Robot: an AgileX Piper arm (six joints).
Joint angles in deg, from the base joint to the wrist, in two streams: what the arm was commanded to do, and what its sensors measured. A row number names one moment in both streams.
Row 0, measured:
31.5, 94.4, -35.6, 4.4, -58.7, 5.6
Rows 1 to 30, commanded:
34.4, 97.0, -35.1, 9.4, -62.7, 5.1
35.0, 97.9, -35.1, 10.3, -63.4, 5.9
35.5, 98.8, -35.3, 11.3, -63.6, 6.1
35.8, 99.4, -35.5, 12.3, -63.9, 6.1
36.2, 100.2, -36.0, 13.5, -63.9, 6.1
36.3, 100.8, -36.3, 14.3, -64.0, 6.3
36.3, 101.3, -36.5, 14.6, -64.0, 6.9
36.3, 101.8, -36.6, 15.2, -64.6, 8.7
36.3, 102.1, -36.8, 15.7, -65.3, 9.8
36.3, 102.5, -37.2, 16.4, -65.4, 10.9
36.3, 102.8, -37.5, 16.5, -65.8, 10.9
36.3, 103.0, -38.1, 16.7, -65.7, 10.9
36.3, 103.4, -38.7, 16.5, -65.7, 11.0
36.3, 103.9, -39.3, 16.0, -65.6, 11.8
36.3, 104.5, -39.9, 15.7, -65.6, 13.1
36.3, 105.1, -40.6, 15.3, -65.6, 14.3
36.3, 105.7, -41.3, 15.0, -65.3, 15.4
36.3, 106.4, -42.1, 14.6, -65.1, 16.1
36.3, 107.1, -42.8, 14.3, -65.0, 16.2
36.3, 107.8, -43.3, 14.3, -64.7, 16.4
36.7, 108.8, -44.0, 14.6, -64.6, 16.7
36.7, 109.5, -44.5, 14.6, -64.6, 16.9
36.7, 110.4, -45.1, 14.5, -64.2, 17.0
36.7, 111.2, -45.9, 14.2, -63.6, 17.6
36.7, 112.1, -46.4, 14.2, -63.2, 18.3
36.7, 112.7, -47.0, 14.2, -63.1, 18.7
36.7, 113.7, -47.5, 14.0, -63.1, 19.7
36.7, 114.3, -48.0, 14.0, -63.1, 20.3
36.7, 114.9, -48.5, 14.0, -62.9, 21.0
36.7, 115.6, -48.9, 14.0, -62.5, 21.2
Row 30, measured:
36.6, 113.4, -47.1, 14.7, -63.3, 19.2
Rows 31 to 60, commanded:
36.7, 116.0, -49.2, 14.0, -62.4, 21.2
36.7, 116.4, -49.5, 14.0, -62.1, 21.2
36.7, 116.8, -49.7, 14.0, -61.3, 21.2
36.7, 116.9, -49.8, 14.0, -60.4, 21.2
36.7, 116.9, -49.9, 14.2, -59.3, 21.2
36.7, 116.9, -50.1, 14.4, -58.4, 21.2
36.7, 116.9, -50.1, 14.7, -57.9, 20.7
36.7, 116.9, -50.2, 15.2, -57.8, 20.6
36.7, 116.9, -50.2, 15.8, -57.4, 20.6
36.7, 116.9, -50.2, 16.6, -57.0, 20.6
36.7, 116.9, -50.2, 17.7, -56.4, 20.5
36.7, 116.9, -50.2, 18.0, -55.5, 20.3
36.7, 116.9, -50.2, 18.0, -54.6, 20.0
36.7, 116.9, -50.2, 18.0, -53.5, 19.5
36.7, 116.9, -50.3, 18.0, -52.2, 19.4
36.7, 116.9, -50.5, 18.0, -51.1, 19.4
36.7, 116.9, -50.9, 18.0, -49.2, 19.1
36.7, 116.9, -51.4, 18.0, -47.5, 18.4
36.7, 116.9, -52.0, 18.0, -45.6, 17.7
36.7, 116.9, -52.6, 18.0, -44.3, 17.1
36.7, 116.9, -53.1, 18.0, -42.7, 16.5
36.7, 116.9, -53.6, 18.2, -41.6, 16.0
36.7, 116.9, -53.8, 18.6, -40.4, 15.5
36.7, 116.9, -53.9, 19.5, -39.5, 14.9
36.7, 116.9, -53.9, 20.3, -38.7, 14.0
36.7, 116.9, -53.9, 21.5, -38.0, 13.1
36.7, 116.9, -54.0, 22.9, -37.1, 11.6
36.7, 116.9, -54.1, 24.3, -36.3, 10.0
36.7, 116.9, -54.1, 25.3, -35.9, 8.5
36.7, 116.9, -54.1, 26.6, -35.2, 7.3
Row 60, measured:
36.6, 116.9, -53.5, 22.0, -37.7, 12.5
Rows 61 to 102, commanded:
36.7, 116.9, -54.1, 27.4, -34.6, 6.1
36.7, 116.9, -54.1, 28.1, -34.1, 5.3
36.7, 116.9, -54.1, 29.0, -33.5, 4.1
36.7, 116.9, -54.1, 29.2, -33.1, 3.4
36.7, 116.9, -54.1, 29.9, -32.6, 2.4
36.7, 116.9, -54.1, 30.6, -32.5, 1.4
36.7, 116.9, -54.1, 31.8, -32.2, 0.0
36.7, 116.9, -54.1, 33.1, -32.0, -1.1
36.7, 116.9, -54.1, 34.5, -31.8, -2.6
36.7, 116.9, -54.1, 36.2, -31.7, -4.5
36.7, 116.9, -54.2, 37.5, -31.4, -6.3
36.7, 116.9, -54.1, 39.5, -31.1, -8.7
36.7, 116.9, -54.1, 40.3, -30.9, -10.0
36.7, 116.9, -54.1, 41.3, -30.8, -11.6
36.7, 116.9, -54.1, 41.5, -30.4, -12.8
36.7, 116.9, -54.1, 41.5, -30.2, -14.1
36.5, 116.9, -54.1, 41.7, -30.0, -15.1
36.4, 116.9, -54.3, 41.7, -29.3, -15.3
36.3, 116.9, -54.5, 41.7, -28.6, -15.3
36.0, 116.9, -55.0, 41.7, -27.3, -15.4
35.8, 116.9, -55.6, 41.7, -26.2, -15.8
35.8, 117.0, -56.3, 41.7, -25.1, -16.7
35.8, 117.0, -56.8, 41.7, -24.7, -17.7
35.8, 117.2, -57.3, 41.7, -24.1, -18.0
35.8, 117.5, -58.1, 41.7, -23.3, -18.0
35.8, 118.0, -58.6, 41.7, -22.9, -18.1
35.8, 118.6, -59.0, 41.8, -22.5, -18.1
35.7, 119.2, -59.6, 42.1, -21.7, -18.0
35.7, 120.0, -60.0, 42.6, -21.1, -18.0
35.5, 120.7, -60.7, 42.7, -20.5, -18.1
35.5, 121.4, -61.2, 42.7, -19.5, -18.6
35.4, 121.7, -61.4, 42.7, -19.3, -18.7
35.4, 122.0, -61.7, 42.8, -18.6, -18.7
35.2, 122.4, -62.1, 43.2, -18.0, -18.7
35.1, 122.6, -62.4, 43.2, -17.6, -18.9
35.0, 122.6, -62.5, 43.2, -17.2, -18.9
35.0, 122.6, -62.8, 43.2, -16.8, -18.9
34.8, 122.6, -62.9, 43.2, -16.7, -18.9
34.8, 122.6, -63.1, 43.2, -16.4, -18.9
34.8, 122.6, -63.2, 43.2, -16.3, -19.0
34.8, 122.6, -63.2, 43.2, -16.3, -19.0
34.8, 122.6, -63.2, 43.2, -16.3, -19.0
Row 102, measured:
35.2, 122.8, -62.6, 43.1, -16.7, -18.4
